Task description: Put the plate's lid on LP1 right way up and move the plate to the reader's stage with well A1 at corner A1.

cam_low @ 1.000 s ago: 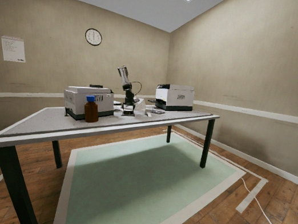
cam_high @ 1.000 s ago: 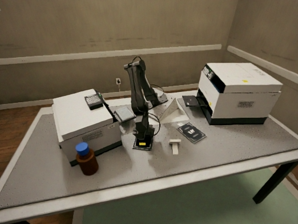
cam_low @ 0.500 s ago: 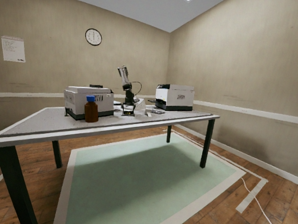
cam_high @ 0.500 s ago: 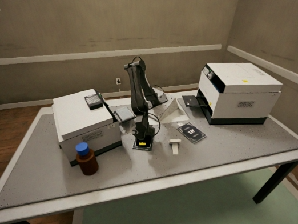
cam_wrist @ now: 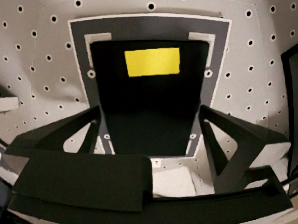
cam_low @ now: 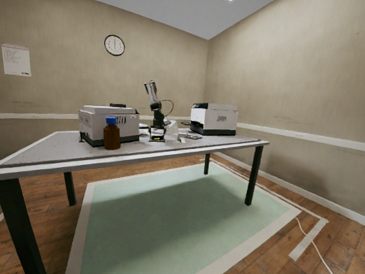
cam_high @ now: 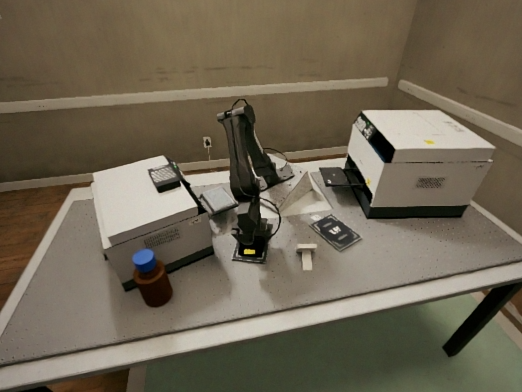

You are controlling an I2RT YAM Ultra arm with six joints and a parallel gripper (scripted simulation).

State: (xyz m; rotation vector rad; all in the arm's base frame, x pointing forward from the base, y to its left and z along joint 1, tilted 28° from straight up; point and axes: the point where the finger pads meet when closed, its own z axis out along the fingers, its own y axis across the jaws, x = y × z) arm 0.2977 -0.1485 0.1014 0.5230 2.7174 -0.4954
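The lid is 1 cm below my hand. From my hand the other things lie so: clear well plate: 21 cm behind, 8 cm to the right, 6 cm above; brown capped bottle: 11 cm ahead, 33 cm to the right, 9 cm above; LP1 pad: 2 cm below.
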